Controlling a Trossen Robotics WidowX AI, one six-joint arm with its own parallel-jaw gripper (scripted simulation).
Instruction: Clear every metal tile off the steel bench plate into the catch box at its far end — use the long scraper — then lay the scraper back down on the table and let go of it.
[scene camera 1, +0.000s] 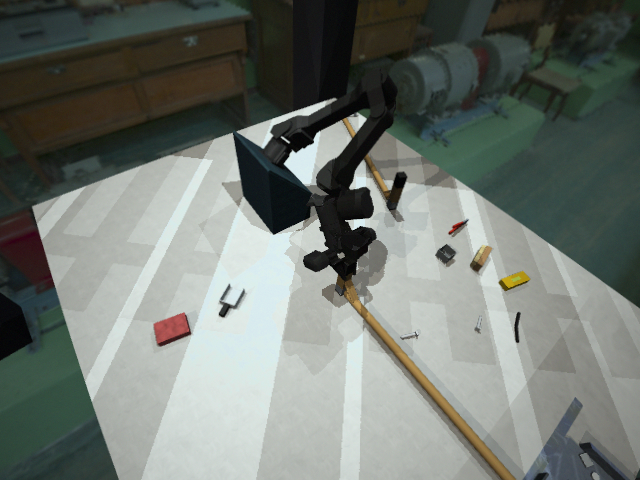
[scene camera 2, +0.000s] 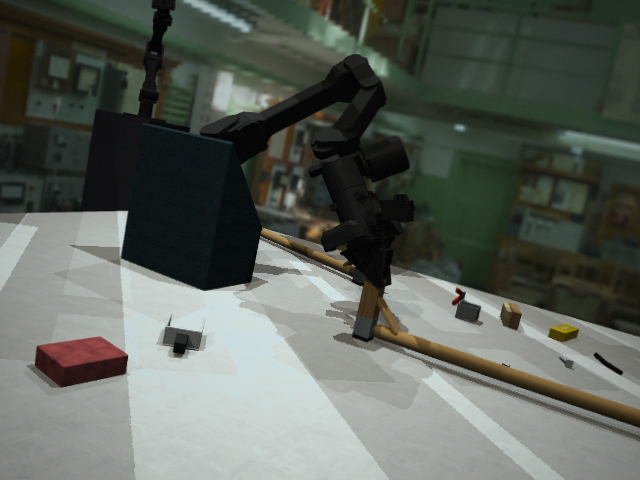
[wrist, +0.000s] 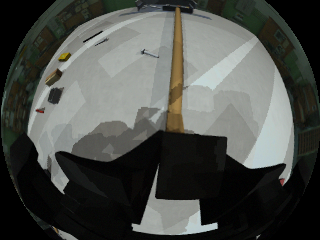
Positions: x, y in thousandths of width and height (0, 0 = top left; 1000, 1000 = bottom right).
Note:
In view: my gripper (scene camera 2: 601, 597), a long scraper (wrist: 598, 698), a red block (scene camera 2: 126, 753) and a small scoop (scene camera 2: 280, 705).
The red block is seen too in scene camera 1 (scene camera 1: 276, 682). My gripper shows as well in scene camera 1 (scene camera 1: 546, 578) and in the wrist view (wrist: 558, 569). The wrist view misses the small scoop, which is hidden by my gripper.

